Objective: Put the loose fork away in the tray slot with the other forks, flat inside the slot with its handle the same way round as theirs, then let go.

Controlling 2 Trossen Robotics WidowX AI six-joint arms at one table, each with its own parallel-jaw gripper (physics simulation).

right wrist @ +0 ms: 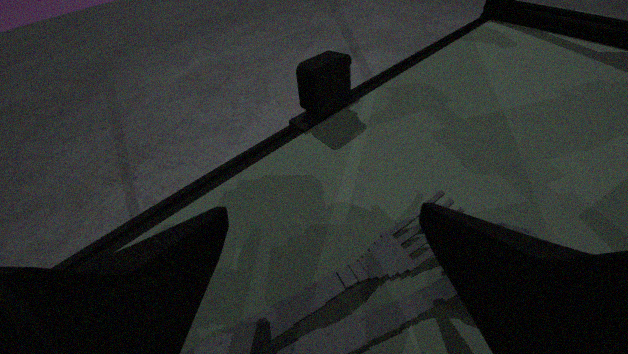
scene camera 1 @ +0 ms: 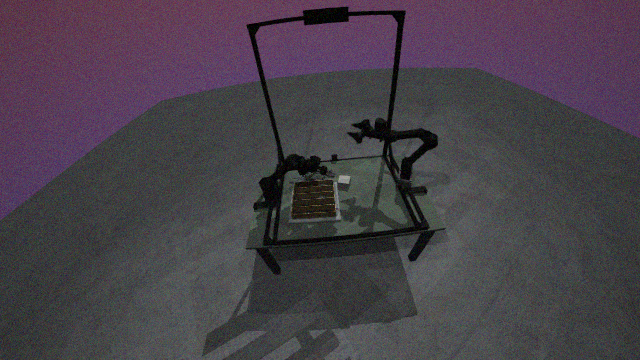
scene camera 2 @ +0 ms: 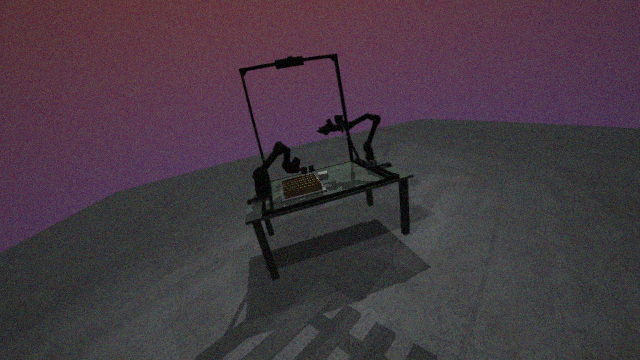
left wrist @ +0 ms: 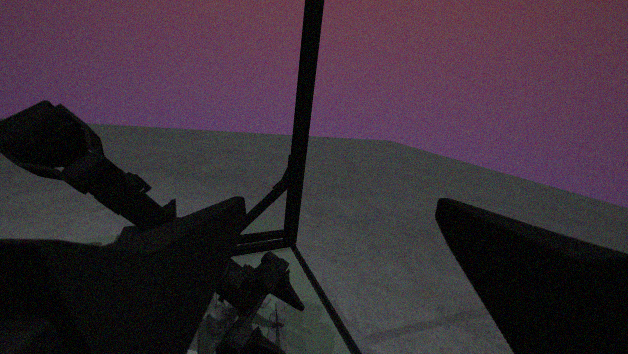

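Observation:
The loose fork (right wrist: pixel 400 250) lies on the glass table behind the tray, its tines toward the upper right in the right wrist view, partly hidden by a finger. My right gripper (scene camera 1: pixel 326 173) (scene camera 2: pixel 307 169) (left wrist: pixel 295 331) (right wrist: pixel 325 214) is open above it; the fork's neck and handle run across below and between the fingers. The shallow tray (scene camera 1: pixel 316 219) (scene camera 2: pixel 305 194) has brown slots and a pale rim; the forks inside are too small and dark to tell apart. My left gripper (scene camera 1: pixel 351 129) (scene camera 2: pixel 320 130) (left wrist: pixel 339 206) is open and empty, high above the table's right side.
A second grey strip (right wrist: pixel 375 317), perhaps another utensil, lies beside the fork. A small white block (scene camera 1: pixel 344 179) (scene camera 2: pixel 323 173) stands right of the tray's back corner. A black box (scene camera 1: pixel 334 157) (right wrist: pixel 325 80) sits on the back rail. A tall black frame (scene camera 1: pixel 270 107) (scene camera 2: pixel 252 115) (left wrist: pixel 300 125) rises behind.

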